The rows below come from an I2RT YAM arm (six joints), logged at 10 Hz.
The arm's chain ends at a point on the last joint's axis. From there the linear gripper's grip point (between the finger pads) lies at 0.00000 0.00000 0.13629 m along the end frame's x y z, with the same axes.
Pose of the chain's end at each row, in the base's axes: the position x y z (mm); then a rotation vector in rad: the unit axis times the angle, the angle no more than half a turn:
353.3, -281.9, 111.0, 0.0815, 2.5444, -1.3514
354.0, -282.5, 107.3, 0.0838, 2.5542, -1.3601
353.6, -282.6, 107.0, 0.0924, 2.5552, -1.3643
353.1, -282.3, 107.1, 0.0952, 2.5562, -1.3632
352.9, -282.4, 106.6, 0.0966, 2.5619, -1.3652
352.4, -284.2, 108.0, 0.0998, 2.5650, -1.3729
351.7, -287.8, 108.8, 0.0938, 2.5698, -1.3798
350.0, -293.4, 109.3, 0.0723, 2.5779, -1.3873
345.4, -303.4, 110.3, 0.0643, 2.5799, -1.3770
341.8, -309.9, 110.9, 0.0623, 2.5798, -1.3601
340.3, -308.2, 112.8, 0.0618, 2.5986, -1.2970
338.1, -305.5, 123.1, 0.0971, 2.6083, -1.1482
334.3, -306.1, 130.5, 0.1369, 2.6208, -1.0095
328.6, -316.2, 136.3, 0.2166, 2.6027, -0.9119
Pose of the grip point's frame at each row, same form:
380.6, -393.8, 38.2, 0.0815, 2.5444, -1.3514
379.7, -394.7, 34.4, 0.0838, 2.5542, -1.3601
378.5, -395.1, 34.2, 0.0924, 2.5552, -1.3643
377.9, -394.8, 34.2, 0.0952, 2.5562, -1.3632
376.9, -394.9, 33.5, 0.0966, 2.5619, -1.3652
375.5, -397.0, 35.1, 0.0998, 2.5650, -1.3729
374.2, -400.8, 36.1, 0.0938, 2.5698, -1.3798
372.2, -406.5, 36.6, 0.0723, 2.5779, -1.3873
368.4, -415.9, 36.9, 0.0643, 2.5799, -1.3770
366.0, -421.5, 36.5, 0.0623, 2.5798, -1.3601
366.3, -416.2, 33.9, 0.0618, 2.5986, -1.2970
370.1, -405.1, 35.8, 0.0971, 2.6083, -1.1482
370.8, -397.0, 35.7, 0.1369, 2.6208, -1.0095
368.8, -401.7, 38.1, 0.2166, 2.6027, -0.9119

